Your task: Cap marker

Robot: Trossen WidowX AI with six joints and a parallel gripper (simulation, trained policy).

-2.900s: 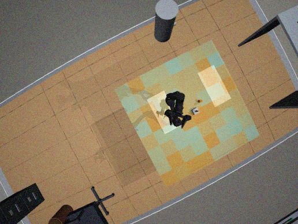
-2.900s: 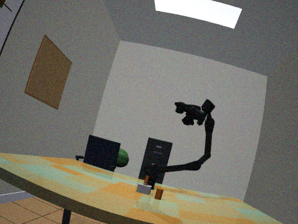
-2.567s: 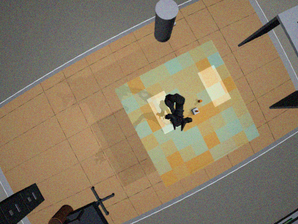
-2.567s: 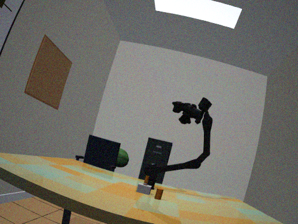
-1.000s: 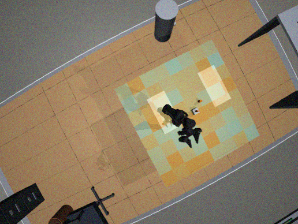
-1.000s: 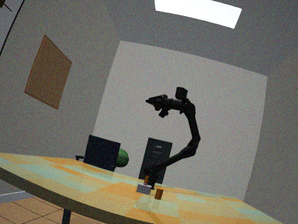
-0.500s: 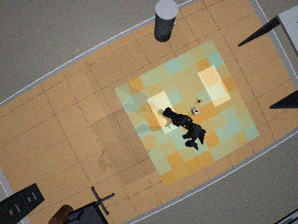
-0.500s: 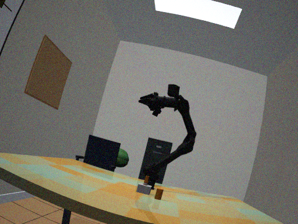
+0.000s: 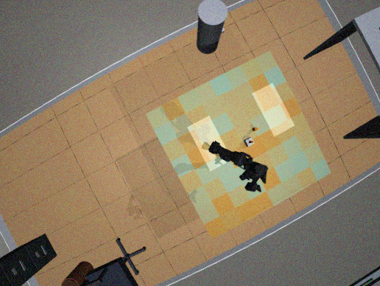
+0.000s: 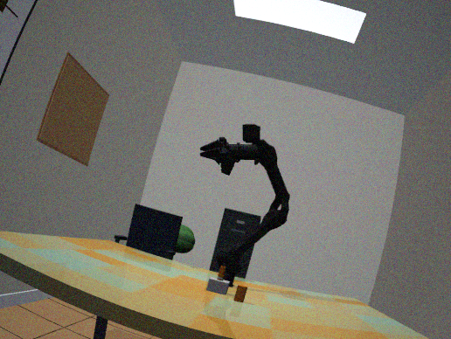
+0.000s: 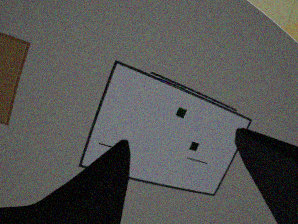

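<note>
The orange cap lies 31 cm ahead of my gripper tip, 28 cm to the left of it and 44 cm below it. Round my gripper tip: holder block (21 cm ahead, 20 cm to the left, 44 cm below).
</note>
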